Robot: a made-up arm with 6 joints. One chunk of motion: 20 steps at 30 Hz.
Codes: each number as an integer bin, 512 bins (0 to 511) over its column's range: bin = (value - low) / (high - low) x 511, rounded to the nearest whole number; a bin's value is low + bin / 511 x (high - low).
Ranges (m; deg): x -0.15..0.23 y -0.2..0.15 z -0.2..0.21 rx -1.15..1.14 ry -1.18..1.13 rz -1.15..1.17
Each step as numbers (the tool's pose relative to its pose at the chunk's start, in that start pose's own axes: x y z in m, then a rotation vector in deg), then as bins.
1 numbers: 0.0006 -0.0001 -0.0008 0.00 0.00 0.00
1 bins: 203 292 248 257 261 253
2 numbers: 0.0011 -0.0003 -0.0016 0.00 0.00 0.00
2 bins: 203 292 247 257 261 253
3 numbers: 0.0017 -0.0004 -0.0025 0.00 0.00 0.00
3 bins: 204 291 246 257 261 253
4 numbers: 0.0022 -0.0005 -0.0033 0.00 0.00 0.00
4 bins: 205 291 245 257 261 253
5 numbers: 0.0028 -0.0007 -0.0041 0.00 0.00 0.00
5 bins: 205 291 244 257 261 253
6 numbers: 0.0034 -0.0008 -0.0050 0.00 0.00 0.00
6 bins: 206 291 243 257 261 253
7 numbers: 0.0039 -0.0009 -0.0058 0.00 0.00 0.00
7 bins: 207 291 242 257 261 253
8 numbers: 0.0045 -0.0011 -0.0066 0.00 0.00 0.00
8 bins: 208 290 241 257 261 253
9 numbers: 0.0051 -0.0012 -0.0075 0.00 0.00 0.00
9 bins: 209 290 240 257 261 253
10 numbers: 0.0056 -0.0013 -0.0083 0.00 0.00 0.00
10 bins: 209 290 239 257 261 253
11 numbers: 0.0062 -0.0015 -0.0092 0.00 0.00 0.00
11 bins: 210 290 238 257 261 253
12 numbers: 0.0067 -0.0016 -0.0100 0.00 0.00 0.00
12 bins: 211 290 237 257 261 253
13 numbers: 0.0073 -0.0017 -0.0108 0.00 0.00 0.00
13 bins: 212 290 236 257 261 253
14 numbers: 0.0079 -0.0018 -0.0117 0.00 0.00 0.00
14 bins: 212 289 235 257 261 253
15 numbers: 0.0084 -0.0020 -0.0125 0.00 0.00 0.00
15 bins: 213 289 234 257 261 253
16 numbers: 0.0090 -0.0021 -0.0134 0.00 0.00 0.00
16 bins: 214 289 233 257 261 253
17 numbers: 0.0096 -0.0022 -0.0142 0.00 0.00 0.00
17 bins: 215 289 232 257 261 253
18 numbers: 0.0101 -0.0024 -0.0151 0.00 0.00 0.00
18 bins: 215 288 230 257 261 253
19 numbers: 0.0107 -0.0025 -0.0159 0.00 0.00 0.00
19 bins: 216 288 229 257 261 253
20 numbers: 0.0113 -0.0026 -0.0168 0.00 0.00 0.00
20 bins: 217 288 228 257 261 253
